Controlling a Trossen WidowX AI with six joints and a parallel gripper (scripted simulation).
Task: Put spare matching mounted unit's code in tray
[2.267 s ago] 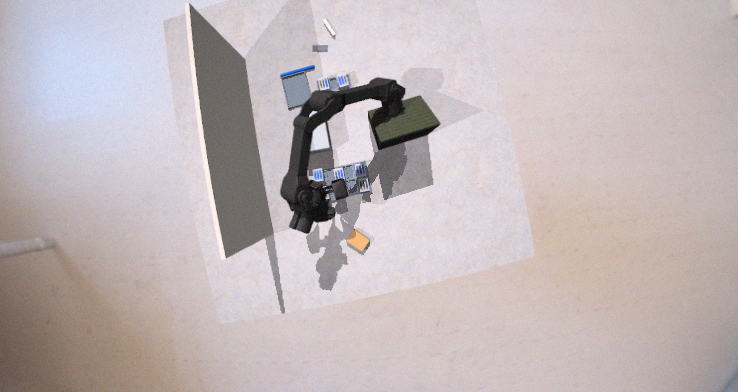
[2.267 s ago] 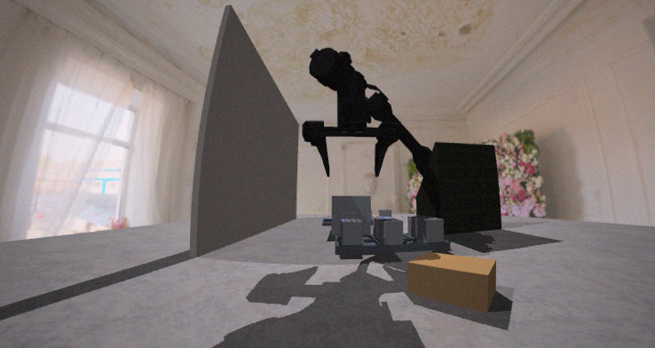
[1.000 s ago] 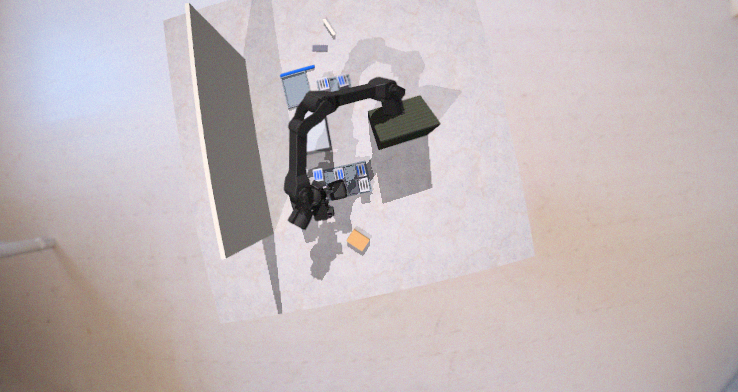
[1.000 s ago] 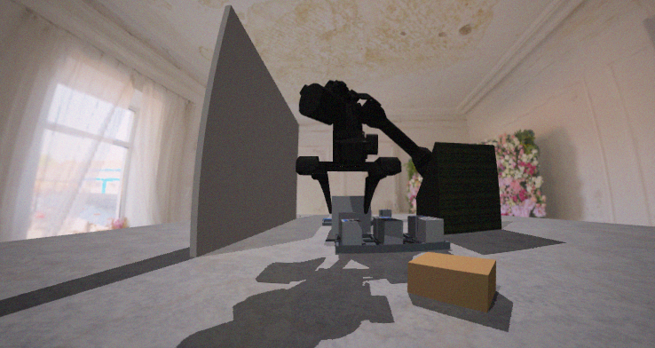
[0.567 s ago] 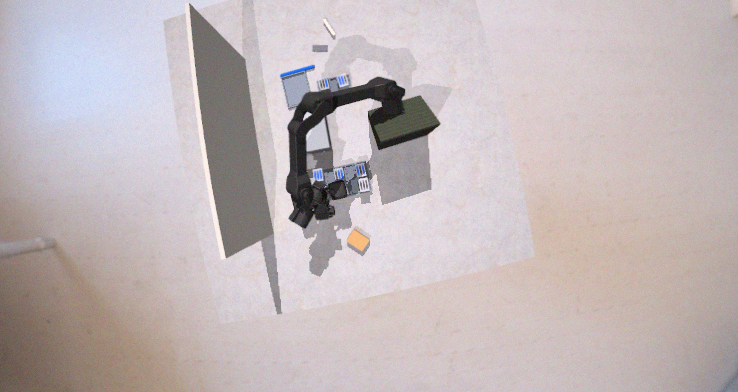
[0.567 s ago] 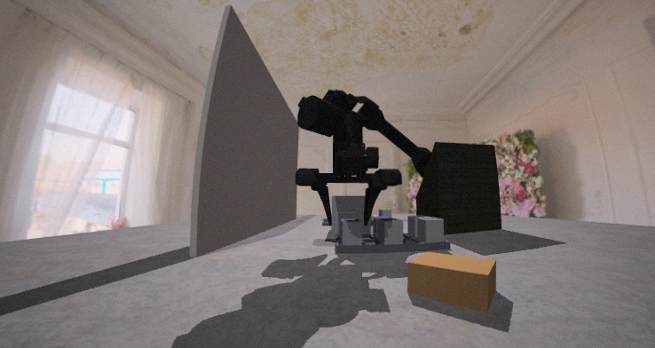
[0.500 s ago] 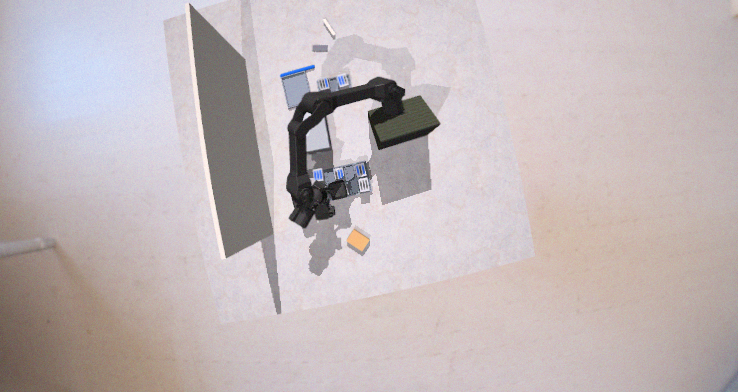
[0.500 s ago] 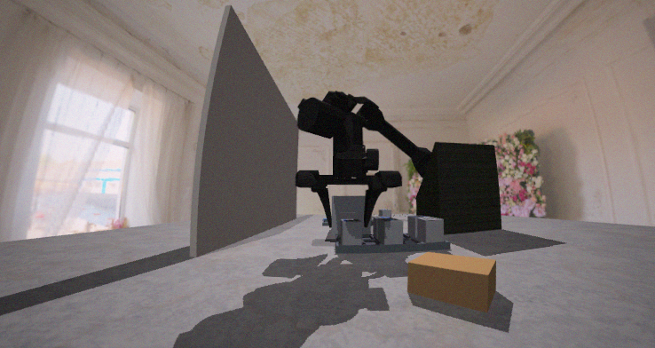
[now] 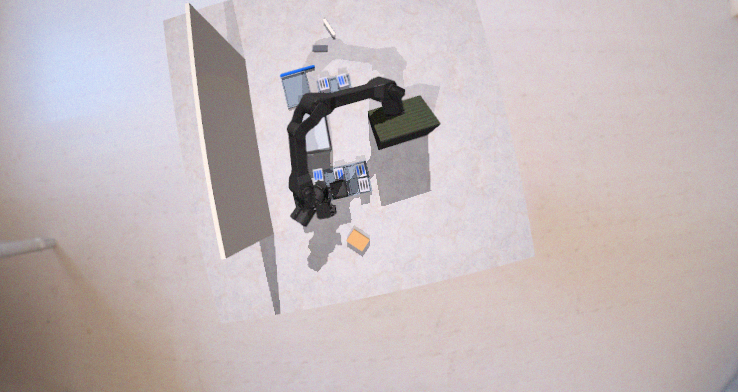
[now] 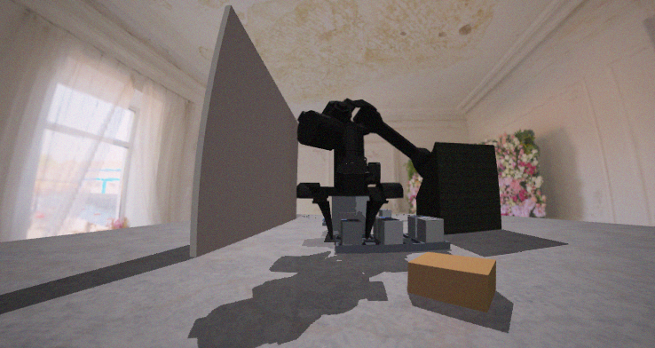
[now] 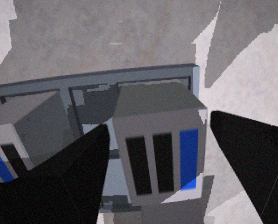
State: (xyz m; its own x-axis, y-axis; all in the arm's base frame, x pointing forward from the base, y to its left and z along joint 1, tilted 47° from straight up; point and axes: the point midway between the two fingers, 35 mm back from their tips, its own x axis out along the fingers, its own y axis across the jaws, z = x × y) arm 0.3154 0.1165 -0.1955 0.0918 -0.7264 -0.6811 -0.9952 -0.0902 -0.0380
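The grey spare block lies 2 cm above my gripper tip. From my gripper tip the other things lie so: unit (2 cm behind, 23 cm to the right, 3 cm above); tall beige wall panel (22 cm ahead, 24 cm to the right, 21 cm above); orange box (9 cm behind, 20 cm to the left).
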